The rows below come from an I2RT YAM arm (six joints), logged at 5 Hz.
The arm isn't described. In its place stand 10 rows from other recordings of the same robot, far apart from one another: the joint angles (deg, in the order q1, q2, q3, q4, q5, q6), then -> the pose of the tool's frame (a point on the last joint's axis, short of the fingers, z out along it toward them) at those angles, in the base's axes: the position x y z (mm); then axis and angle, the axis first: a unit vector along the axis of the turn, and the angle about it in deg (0 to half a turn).
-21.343 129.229 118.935 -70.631 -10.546 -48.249 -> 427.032 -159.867 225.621 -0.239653 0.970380 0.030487 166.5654
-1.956 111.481 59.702 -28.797 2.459 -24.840 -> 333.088 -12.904 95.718 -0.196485 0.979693 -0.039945 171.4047
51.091 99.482 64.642 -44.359 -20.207 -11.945 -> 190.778 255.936 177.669 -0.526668 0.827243 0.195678 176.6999
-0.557 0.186 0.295 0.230 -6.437 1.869 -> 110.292 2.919 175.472 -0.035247 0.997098 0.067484 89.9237
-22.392 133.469 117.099 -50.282 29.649 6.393 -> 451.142 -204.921 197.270 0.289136 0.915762 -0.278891 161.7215
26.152 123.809 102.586 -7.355 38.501 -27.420 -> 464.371 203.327 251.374 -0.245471 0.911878 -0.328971 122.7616
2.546 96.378 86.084 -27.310 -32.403 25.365 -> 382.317 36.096 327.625 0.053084 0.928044 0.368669 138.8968
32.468 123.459 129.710 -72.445 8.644 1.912 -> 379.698 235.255 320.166 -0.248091 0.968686 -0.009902 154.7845
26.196 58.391 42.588 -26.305 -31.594 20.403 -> 181.190 109.927 259.395 -0.160315 0.903860 0.396657 149.8257
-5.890 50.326 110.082 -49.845 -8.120 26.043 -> 30.992 1.858 577.374 0.186175 0.945536 0.267021 83.8749
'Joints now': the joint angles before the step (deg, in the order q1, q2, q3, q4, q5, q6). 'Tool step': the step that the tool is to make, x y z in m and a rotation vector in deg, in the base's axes. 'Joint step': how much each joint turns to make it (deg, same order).
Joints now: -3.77 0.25 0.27 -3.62 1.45 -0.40
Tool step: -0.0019 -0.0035 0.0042 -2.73 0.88 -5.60
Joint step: -0.03 0.00 1.21 -1.73 5.74 -2.41
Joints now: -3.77 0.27 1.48 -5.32 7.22 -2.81
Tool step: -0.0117 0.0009 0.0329 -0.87 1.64 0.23
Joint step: 0.04 0.47 8.52 -9.51 -0.11 -1.00
